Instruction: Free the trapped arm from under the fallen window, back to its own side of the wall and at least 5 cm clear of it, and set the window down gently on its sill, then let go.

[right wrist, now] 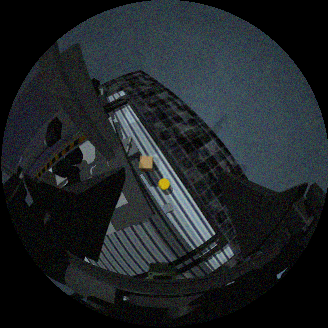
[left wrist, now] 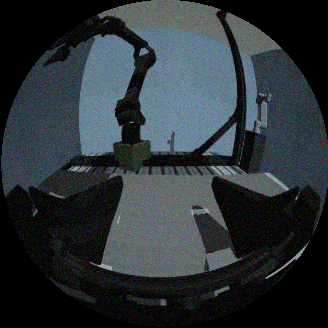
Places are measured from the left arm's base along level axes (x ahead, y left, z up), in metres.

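Pixels of known places: left gripper, fingertip midpoint: [left wrist: 168, 181]; right gripper, fingertip midpoint: [right wrist: 173, 174]; right arm's base, link origin: [left wrist: 131, 141].
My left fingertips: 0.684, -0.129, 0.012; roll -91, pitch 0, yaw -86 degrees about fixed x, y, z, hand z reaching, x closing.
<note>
Ahead of a thing's pixels: the offset from my left fingertips to its top centre, as dx, dy, dz. "spot": to the spot under its first point.
My left gripper [left wrist: 168, 181] is open, with no thing between its fingers, above the pale table. My right gripper [right wrist: 173, 174] is open and empty; its view is tilted, looking across the table. The right arm [left wrist: 135, 90] rises from its base in the left wrist view and reaches toward the upper left, its gripper end dark against the wall. Dark grey frame parts [right wrist: 87, 95] stand at the upper left of the right wrist view, beside the left finger; whether they belong to the window or the wall is too dark to tell. The window does not show clearly, nor does any contact with an arm.
A green block [left wrist: 132, 155] stands at the arm's base. A black post [left wrist: 241, 100] with a slanted brace stands right of it. A tan cube @[-0.139, +0.276, -0.070] [right wrist: 146, 163] and a yellow round thing @[-0.041, +0.307, -0.103] [right wrist: 164, 184] lie near a striped strip. A yellow-black striped edge @[spot: -0.188, +0.038, +0.117] [right wrist: 62, 155] shows at left.
</note>
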